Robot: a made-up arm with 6 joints. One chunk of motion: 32 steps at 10 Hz.
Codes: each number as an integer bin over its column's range. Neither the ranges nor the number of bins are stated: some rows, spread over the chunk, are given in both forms.
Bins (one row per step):
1: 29 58 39 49 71 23
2: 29 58 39 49 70 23
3: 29 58 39 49 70 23
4: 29 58 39 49 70 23
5: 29 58 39 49 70 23
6: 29 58 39 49 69 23
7: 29 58 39 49 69 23
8: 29 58 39 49 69 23
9: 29 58 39 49 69 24
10: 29 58 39 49 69 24
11: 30 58 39 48 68 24
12: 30 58 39 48 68 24
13: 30 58 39 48 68 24
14: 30 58 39 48 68 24
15: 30 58 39 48 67 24
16: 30 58 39 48 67 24
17: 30 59 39 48 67 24
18: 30 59 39 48 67 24
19: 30 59 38 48 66 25
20: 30 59 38 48 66 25
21: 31 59 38 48 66 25
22: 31 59 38 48 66 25
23: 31 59 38 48 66 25
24: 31 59 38 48 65 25
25: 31 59 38 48 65 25
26: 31 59 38 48 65 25
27: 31 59 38 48 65 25
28: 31 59 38 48 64 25
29: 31 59 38 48 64 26
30: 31 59 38 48 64 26
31: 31 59 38 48 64 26
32: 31 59 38 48 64 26
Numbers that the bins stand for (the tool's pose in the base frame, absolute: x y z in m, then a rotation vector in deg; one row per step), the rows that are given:
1: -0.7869 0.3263 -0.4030 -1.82 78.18 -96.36
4: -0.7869 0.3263 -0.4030 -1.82 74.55 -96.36
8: -0.7869 0.3263 -0.4030 -1.82 70.91 -96.36
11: -0.7485 0.3263 -0.4030 -5.45 67.27 -92.73
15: -0.7485 0.3263 -0.4030 -5.45 63.64 -92.73
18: -0.7485 0.3646 -0.4030 -5.45 63.64 -92.73
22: -0.7101 0.3646 -0.4414 -5.45 60.00 -89.09
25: -0.7101 0.3646 -0.4414 -5.45 56.36 -89.09
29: -0.7101 0.3646 -0.4414 -5.45 52.73 -85.45
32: -0.7101 0.3646 -0.4414 -5.45 52.73 -85.45
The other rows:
2: -0.7869 0.3263 -0.4030 -1.82 74.55 -96.36
3: -0.7869 0.3263 -0.4030 -1.82 74.55 -96.36
5: -0.7869 0.3263 -0.4030 -1.82 74.55 -96.36
6: -0.7869 0.3263 -0.4030 -1.82 70.91 -96.36
7: -0.7869 0.3263 -0.4030 -1.82 70.91 -96.36
9: -0.7869 0.3263 -0.4030 -1.82 70.91 -92.73
10: -0.7869 0.3263 -0.4030 -1.82 70.91 -92.73
12: -0.7485 0.3263 -0.4030 -5.45 67.27 -92.73
13: -0.7485 0.3263 -0.4030 -5.45 67.27 -92.73
14: -0.7485 0.3263 -0.4030 -5.45 67.27 -92.73
16: -0.7485 0.3263 -0.4030 -5.45 63.64 -92.73
17: -0.7485 0.3646 -0.4030 -5.45 63.64 -92.73
19: -0.7485 0.3646 -0.4414 -5.45 60.00 -89.09
20: -0.7485 0.3646 -0.4414 -5.45 60.00 -89.09
21: -0.7101 0.3646 -0.4414 -5.45 60.00 -89.09
23: -0.7101 0.3646 -0.4414 -5.45 60.00 -89.09
24: -0.7101 0.3646 -0.4414 -5.45 56.36 -89.09
26: -0.7101 0.3646 -0.4414 -5.45 56.36 -89.09
27: -0.7101 0.3646 -0.4414 -5.45 56.36 -89.09
28: -0.7101 0.3646 -0.4414 -5.45 52.73 -89.09
30: -0.7101 0.3646 -0.4414 -5.45 52.73 -85.45
31: -0.7101 0.3646 -0.4414 -5.45 52.73 -85.45

